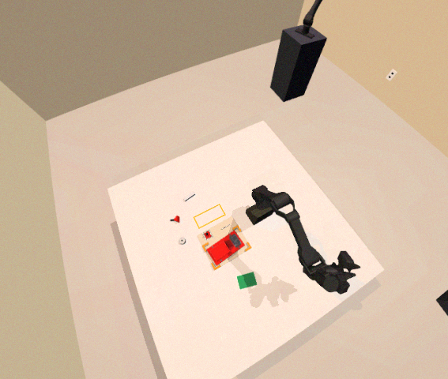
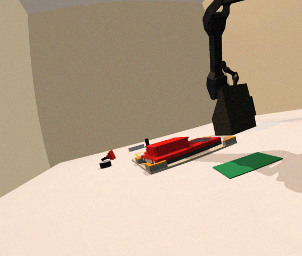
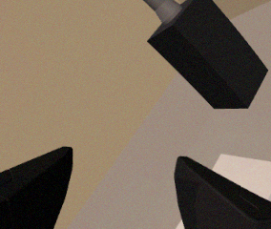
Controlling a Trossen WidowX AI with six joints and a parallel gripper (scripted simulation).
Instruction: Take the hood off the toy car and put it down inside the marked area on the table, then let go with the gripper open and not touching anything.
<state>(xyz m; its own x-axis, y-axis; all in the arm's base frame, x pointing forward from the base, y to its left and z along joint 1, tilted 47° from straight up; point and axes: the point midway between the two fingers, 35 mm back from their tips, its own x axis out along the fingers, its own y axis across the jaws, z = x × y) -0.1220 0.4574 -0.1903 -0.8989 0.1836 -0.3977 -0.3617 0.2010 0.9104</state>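
Right now my gripper tip is 47 cm short of the hood, 36 cm to the left of it and 29 cm above it. Also, from my gripper tip: green patch 41 cm ahead, 15 cm to the right, 33 cm below; grey bar 51 cm ahead, 76 cm to the right, 32 cm below; black wheel 65 cm ahead, 51 cm to the right, 32 cm below.
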